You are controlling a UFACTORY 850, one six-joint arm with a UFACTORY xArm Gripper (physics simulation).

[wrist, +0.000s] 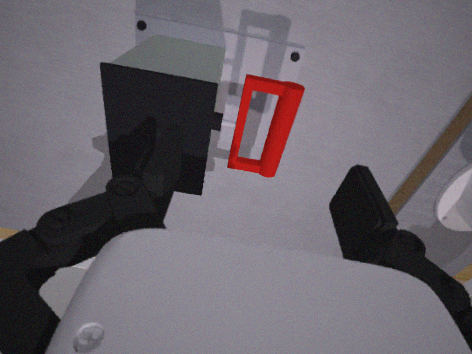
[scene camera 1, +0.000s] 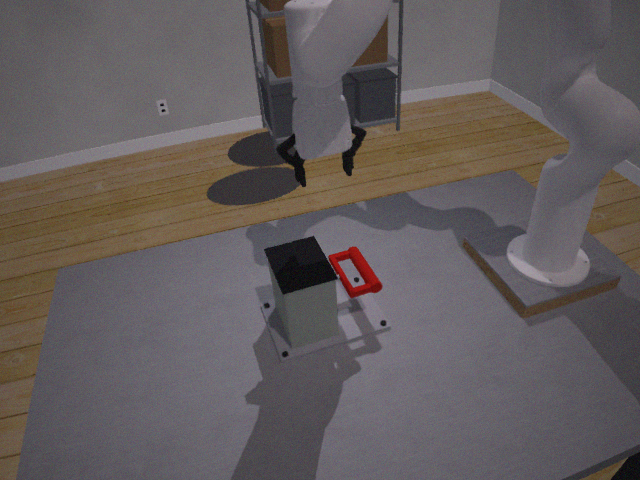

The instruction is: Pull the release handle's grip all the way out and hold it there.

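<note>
The red release handle (scene camera 1: pixel 367 269) (wrist: pixel 284 130) is a rectangular loop with a thick outer grip bar. It stands out beside a pale green box with a black top (scene camera 1: pixel 299 263) (wrist: pixel 160 95), on the side toward the robot's base. In the wrist view a small dark stub (wrist: pixel 216 121) sticks out of the box toward the handle. The box stands on a thin, screwed-down plate (scene camera 1: pixel 369 312) (wrist: pixel 232 47). My gripper (scene camera 1: pixel 325 178) (wrist: pixel 263 168) is wide open and empty, well above the table and apart from the handle. In the wrist view its left finger overlaps the black top.
The grey table (scene camera 1: pixel 155 351) carries the robot's base on a wood-edged board (scene camera 1: pixel 537 299) to the right. The white arm (scene camera 1: pixel 563 206) rises from it. A shelf unit (scene camera 1: pixel 400 93) with boxes stands by the back wall, beyond the table.
</note>
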